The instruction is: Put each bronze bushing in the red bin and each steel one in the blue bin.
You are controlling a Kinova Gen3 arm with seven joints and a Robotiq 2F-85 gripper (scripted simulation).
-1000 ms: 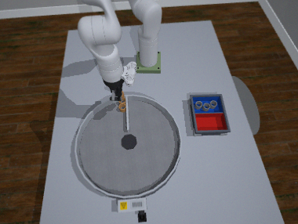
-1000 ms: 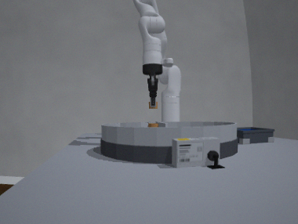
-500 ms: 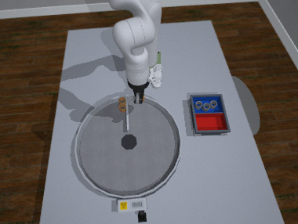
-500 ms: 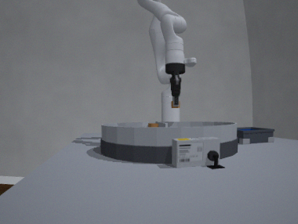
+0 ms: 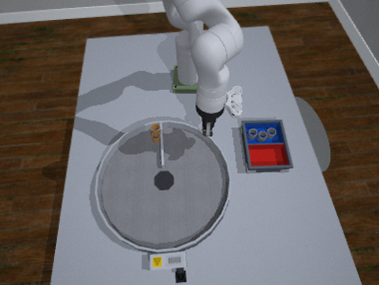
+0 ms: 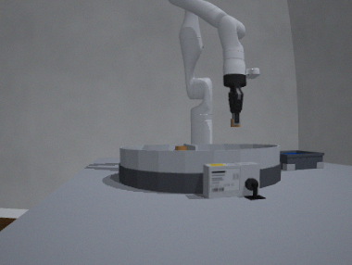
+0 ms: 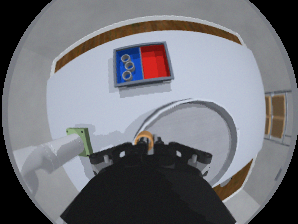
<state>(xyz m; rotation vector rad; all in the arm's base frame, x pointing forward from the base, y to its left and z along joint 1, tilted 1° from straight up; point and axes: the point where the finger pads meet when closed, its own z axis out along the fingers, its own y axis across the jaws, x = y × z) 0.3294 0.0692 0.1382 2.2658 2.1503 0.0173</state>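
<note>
Right now the bin is 20 mm behind my hand, 210 mm to the left of it and 140 mm below it. Round my hand: round grey turntable 130 mm ahead, 130 mm to the right, 110 mm below.
</note>
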